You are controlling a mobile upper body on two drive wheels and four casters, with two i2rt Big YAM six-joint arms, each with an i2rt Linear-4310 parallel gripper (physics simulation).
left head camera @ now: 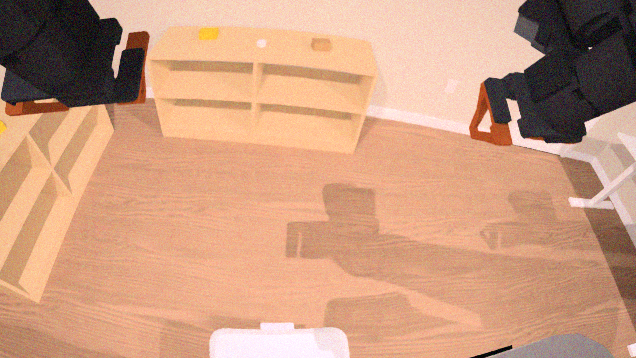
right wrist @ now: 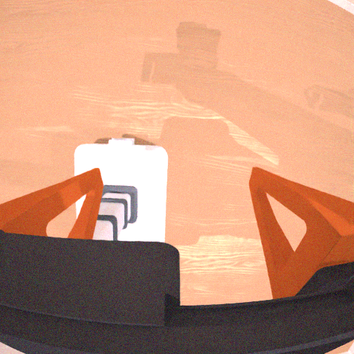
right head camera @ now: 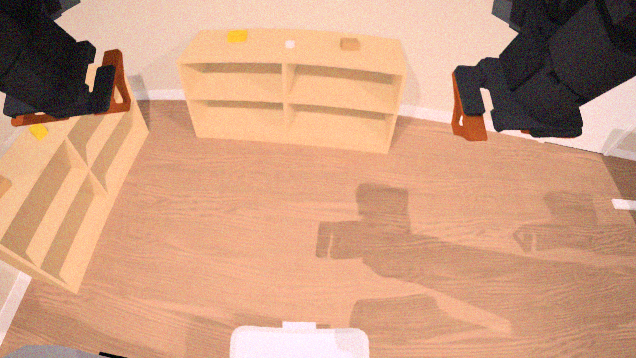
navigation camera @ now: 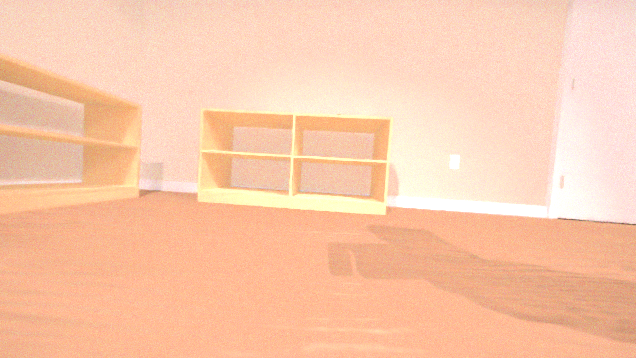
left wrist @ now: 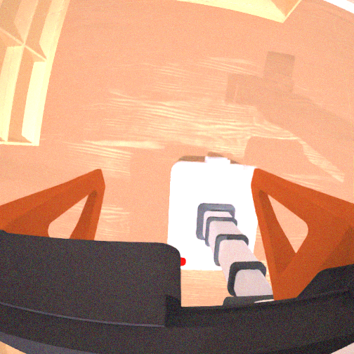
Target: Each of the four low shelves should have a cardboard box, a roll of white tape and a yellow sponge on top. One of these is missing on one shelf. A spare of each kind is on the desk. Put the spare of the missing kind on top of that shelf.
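Frame: origin at the left arm's base, x ahead, y left, z up, level; millimetres.
Where they show: left gripper, fingertip midpoint: (left head camera: 105, 100) (right head camera: 97, 110); right gripper, fingertip midpoint: (left head camera: 499, 133) (right head camera: 489, 128).
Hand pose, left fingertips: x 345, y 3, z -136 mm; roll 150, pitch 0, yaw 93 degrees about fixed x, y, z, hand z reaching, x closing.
After its pixels a point has its place.
A low wooden shelf (left head camera: 200, 50) {y 178, x 1572, z -800 mm} (right head camera: 220, 52) {y 230, x 1584, z -800 mm} (navigation camera: 295, 202) {y -161, x 1467, z -1367 mm} stands ahead. On top, left to right, are a yellow sponge (left head camera: 208, 33) {y 157, x 1696, z -761 mm} (right head camera: 237, 36) {y 153, x 1696, z -764 mm}, a small white tape roll (left head camera: 261, 43) {y -144, x 1598, z -776 mm} (right head camera: 289, 44) {y -143, x 1597, z -777 mm} and a cardboard box (left head camera: 321, 44) {y -452, x 1582, z -757 mm} (right head camera: 350, 44) {y -456, x 1583, z -759 mm}. A second low shelf (left head camera: 30, 292) {y 1030, x 422, z -1330 mm} (right head camera: 70, 282) {y 1023, x 430, z -1331 mm} (navigation camera: 112, 192) {y 908, x 1457, z -1362 mm} is at the left, with a yellow sponge (left head camera: 2, 127) {y 1097, x 1007, z -782 mm} (right head camera: 38, 131) {y 1110, x 986, z -756 mm} and a cut-off box (right head camera: 4, 186) {y 1127, x 659, z -774 mm}; no tape shows on its visible top. My left gripper (left head camera: 75, 105) (left wrist: 177, 176) and right gripper (left head camera: 517, 140) {y -457, x 328, z -144 mm} (right wrist: 177, 171) are open and empty, raised high. Spares do not show.
White legs (left head camera: 590, 202) of furniture stand at the right edge of the left head view. A white door (navigation camera: 595, 125) {y -2367, x 1602, z -682 mm} and wall outlet (navigation camera: 454, 161) {y -1409, x 1722, z -1006 mm} are right of the front shelf. My white base (left head camera: 277, 345) {y -219, x 253, z -1150 mm} (right head camera: 300, 345) {y -231, x 249, z -1150 mm} shows at the bottom; arm shadows lie on the floor.
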